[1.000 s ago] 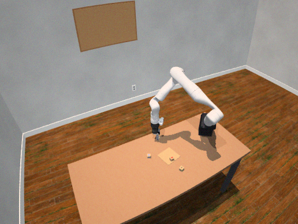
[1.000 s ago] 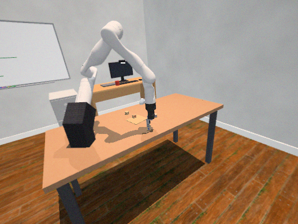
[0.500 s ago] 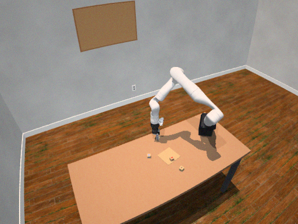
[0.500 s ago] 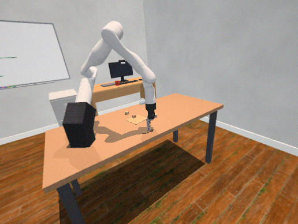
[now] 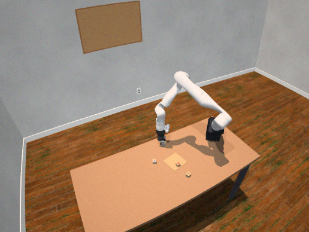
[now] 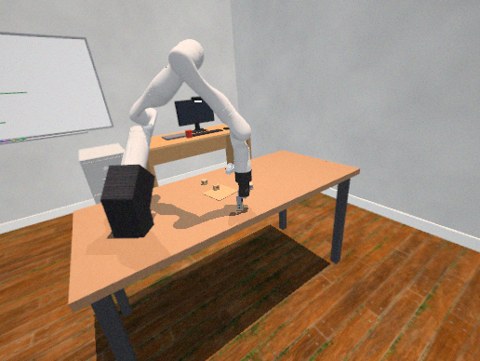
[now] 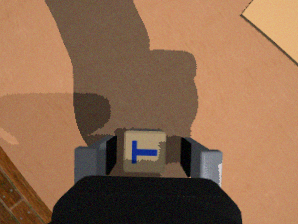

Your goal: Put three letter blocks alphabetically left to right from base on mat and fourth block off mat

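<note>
The pale square mat is 2 cm ahead of my hand, 22 cm to the left of it and 3 cm below it. Also, from my hand: block (2 cm ahead, 27 cm to the left, 1 cm below).
</note>
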